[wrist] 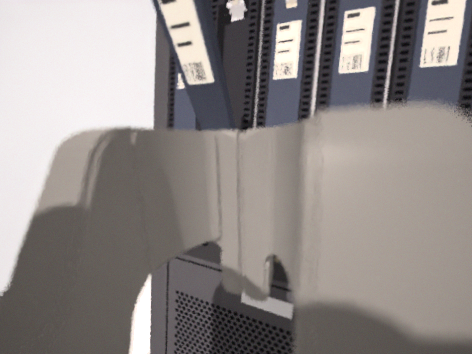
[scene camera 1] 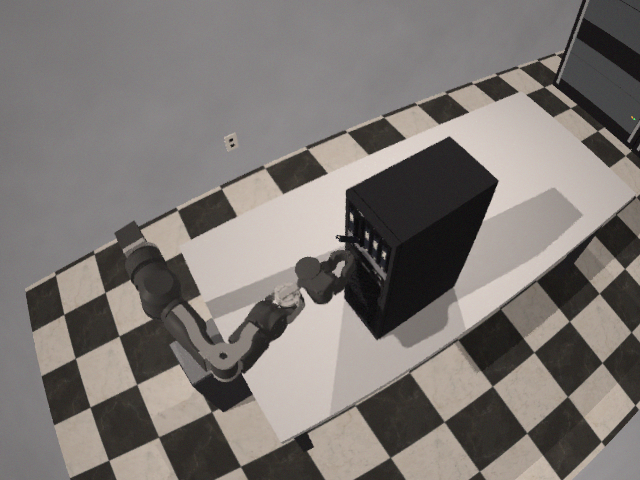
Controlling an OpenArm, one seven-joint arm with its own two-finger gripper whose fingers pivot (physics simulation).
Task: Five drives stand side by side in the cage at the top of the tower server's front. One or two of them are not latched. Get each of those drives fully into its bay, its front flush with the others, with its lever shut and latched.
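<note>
The black tower server (scene camera 1: pixel 439 206) stands on the table, its drive cage at the top of its front. The second drive from the left has its blue lever (scene camera 1: pixel 347 238) (wrist: pixel 205 65) swung out from the front. In the wrist view the levers of the third drive (wrist: pixel 283 100), the fourth drive (wrist: pixel 350 90) and the fifth drive (wrist: pixel 435 85) lie upright along their fronts. The leftmost drive (wrist: pixel 184 112) is partly hidden behind the open lever. My gripper (scene camera 1: pixel 351 254) (wrist: pixel 252 209) is shut and empty, its fingertips in front of the cage, hiding the lower ends of the drives and the open lever's lower end.
The white table (scene camera 1: pixel 289 403) carries the server. A perforated front panel (wrist: pixel 200 315) lies below the cage. A dark rack cabinet (scene camera 1: pixel 610 64) stands at the upper right, and a wall outlet (scene camera 1: pixel 231 141) is on the wall behind.
</note>
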